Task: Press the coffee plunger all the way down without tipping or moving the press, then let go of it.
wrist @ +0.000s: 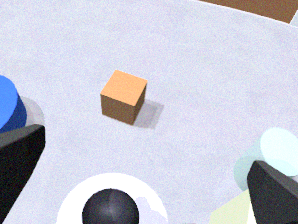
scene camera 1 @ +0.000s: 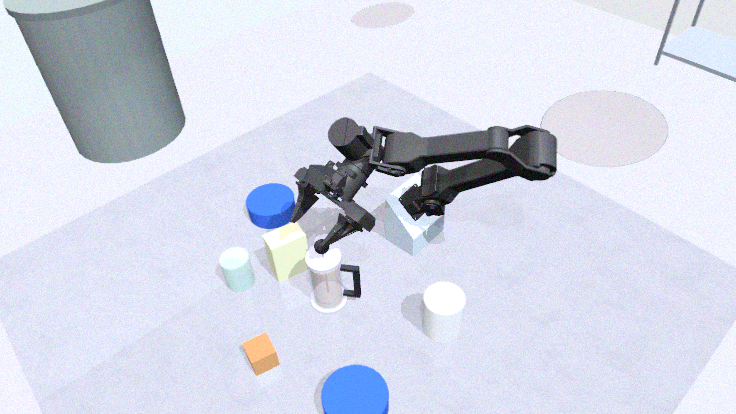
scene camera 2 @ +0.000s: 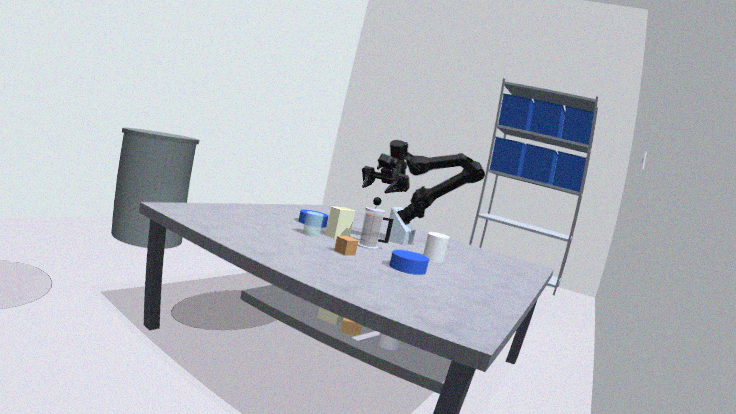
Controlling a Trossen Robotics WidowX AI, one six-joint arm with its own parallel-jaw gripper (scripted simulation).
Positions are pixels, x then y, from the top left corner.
My gripper shows in the wrist view (149,154), in scene camera 1 and in scene camera 2. One and the same spot on my gripper: (scene camera 1: 306,199) is (scene camera 2: 369,179).
